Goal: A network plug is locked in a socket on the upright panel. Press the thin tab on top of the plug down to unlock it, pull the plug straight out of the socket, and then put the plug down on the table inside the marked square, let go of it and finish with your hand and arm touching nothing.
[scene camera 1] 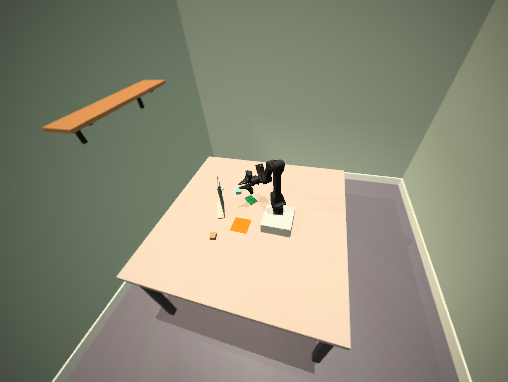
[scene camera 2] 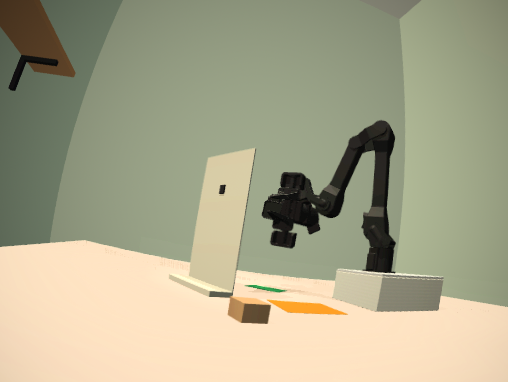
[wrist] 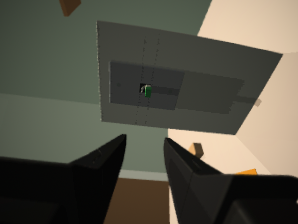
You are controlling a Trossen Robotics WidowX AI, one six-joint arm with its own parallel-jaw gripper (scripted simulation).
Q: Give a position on an upright panel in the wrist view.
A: At 199, 84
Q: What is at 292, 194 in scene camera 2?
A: My gripper.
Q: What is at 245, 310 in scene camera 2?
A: A brown block.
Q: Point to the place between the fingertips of my gripper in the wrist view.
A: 145, 140
